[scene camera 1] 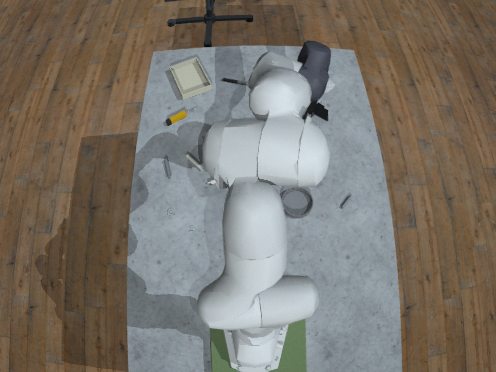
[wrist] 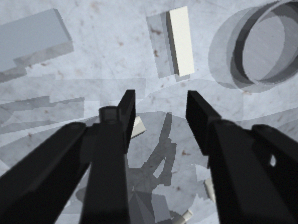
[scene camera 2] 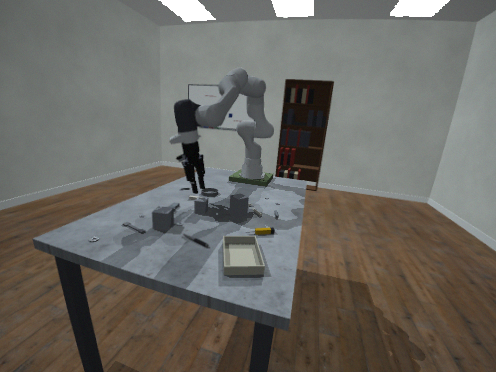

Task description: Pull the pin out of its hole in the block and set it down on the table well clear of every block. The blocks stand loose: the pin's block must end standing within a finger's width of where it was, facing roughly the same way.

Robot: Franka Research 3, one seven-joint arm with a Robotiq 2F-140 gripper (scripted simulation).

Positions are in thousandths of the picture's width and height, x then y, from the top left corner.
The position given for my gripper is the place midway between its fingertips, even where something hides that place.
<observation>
In view: my gripper (scene camera 2: 402,512), a cream tray (scene camera 1: 388,216) and a cream bar (wrist: 602,127).
My gripper is seen too in the wrist view (wrist: 539,462). The wrist view does not show the cream tray: it is out of frame.
</observation>
